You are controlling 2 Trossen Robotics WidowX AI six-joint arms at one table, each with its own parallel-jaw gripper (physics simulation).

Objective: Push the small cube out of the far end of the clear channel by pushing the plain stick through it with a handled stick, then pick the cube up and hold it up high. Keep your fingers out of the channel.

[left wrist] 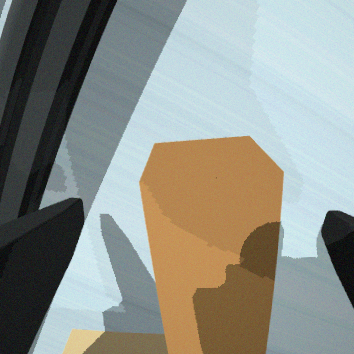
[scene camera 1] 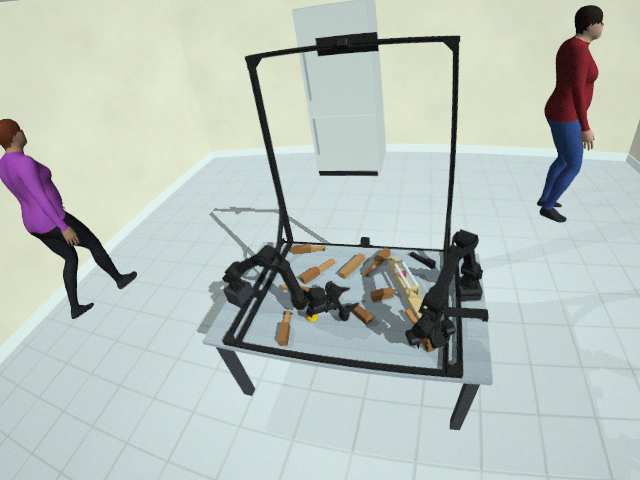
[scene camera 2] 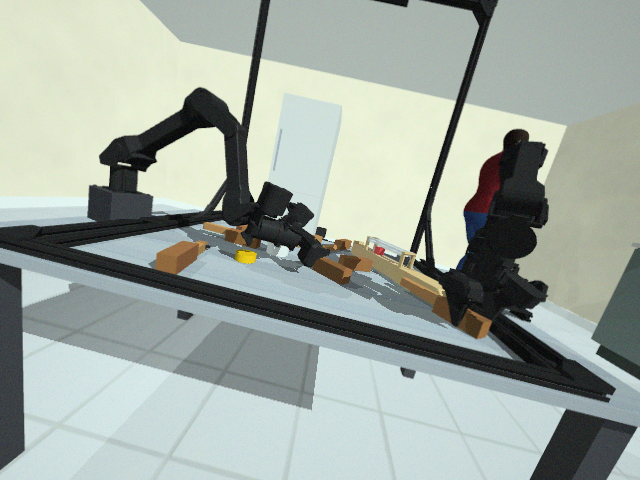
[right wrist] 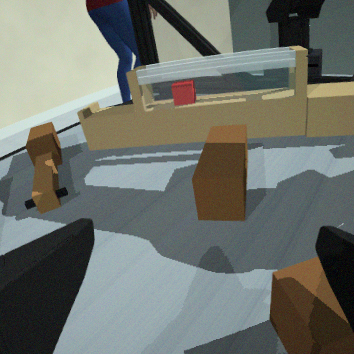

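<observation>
The channel (scene camera 1: 415, 299) (scene camera 2: 372, 259) (right wrist: 200, 125) is a long pale wooden trough with a clear cover. It lies at the right of the table in scene camera 1. The small red cube (scene camera 1: 403, 274) (scene camera 2: 378, 251) (right wrist: 183, 93) is inside, under the cover. The plain stick cannot be clearly made out. An orange handled stick (scene camera 1: 428, 344) (scene camera 2: 474, 322) (left wrist: 212, 195) lies near the channel's front end. My left gripper (scene camera 1: 427, 338) (left wrist: 205, 216) is open above its thick handle, fingers on either side. My right gripper (scene camera 1: 351, 298) (right wrist: 207, 234) is open and empty, low over the table's middle.
An orange block (scene camera 1: 382, 294) (scene camera 2: 356, 263) (right wrist: 220, 175) stands beside the channel; another (scene camera 1: 361, 313) (scene camera 2: 332, 270) (right wrist: 300, 300) lies by my right gripper. A piece with a black crosspin (right wrist: 46, 185), a yellow disc (scene camera 1: 312, 318) (scene camera 2: 245, 256) and several orange sticks lie around. A black frame (scene camera 1: 336, 356) borders the table.
</observation>
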